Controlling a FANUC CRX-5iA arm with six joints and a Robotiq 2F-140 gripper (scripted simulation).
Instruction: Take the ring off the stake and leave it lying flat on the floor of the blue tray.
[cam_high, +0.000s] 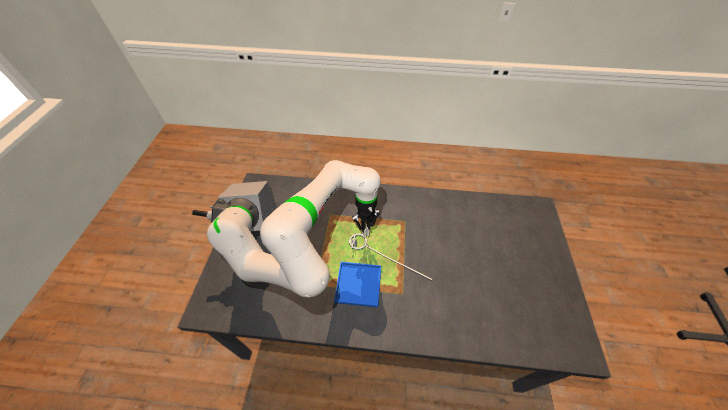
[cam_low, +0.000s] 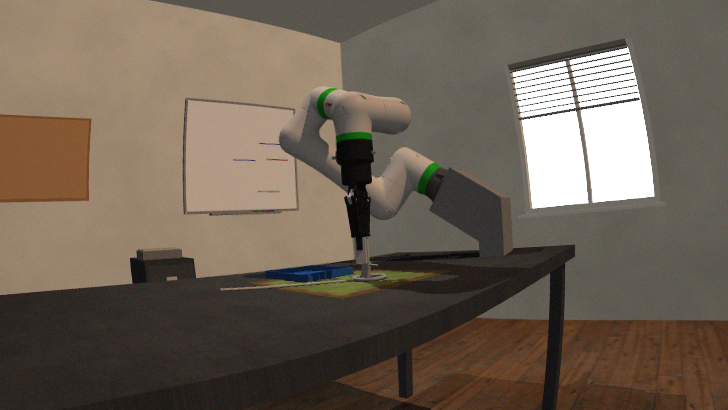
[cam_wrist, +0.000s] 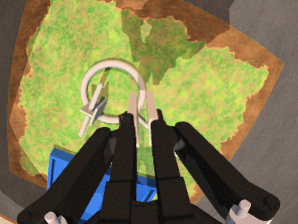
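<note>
My hand is 8 cm above the ring, 4 cm past it and 1 cm to the left of it. Also, from my hand: blue tray 24 cm to the right, 7 cm below, 2 cm behind; then grey stake 6 cm below, 5 cm behind, 4 cm to the right.
</note>
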